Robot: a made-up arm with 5 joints.
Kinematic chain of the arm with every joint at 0, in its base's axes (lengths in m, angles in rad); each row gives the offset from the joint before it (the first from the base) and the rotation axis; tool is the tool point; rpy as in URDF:
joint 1: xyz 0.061 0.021 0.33 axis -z
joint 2: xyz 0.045 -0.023 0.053 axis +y
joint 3: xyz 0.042 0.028 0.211 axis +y
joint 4: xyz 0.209 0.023 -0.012 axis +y
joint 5: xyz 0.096 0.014 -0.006 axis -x
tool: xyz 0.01 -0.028 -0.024 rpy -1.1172 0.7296 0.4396
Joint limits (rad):
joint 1: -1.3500..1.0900
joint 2: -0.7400..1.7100
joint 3: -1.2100..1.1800
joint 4: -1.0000..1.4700
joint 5: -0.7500..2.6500
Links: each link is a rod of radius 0.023 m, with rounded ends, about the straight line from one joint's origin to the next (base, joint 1, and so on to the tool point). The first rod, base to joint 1, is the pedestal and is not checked.
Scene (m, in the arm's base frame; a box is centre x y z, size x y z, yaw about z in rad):
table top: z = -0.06
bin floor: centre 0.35 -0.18 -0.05 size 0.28 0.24 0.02 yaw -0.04
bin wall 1: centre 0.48 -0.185 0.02 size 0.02 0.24 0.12 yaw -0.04
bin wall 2: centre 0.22 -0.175 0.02 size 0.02 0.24 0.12 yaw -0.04
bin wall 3: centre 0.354 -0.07 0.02 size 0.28 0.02 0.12 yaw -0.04
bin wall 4: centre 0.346 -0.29 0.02 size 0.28 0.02 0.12 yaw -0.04
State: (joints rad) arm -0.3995 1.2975 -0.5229 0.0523 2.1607
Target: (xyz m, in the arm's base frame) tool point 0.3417 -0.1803 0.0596
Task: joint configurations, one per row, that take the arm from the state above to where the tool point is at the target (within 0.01 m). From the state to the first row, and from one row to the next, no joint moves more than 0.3 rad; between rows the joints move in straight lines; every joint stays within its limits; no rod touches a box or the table.
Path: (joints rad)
1: -0.1211 1.2153 -0.3328 0.1099 2.1198
2: 0.1573 1.1330 -0.1426 0.1675 2.0790
3: 0.4357 1.0508 0.0475 0.2251 2.0381
4: 0.7141 0.9686 0.2377 0.2827 1.9973
5: 0.7156 1.2095 0.0452 0.2228 2.0119
6: 0.7172 1.4504 -0.1474 0.1630 2.0265

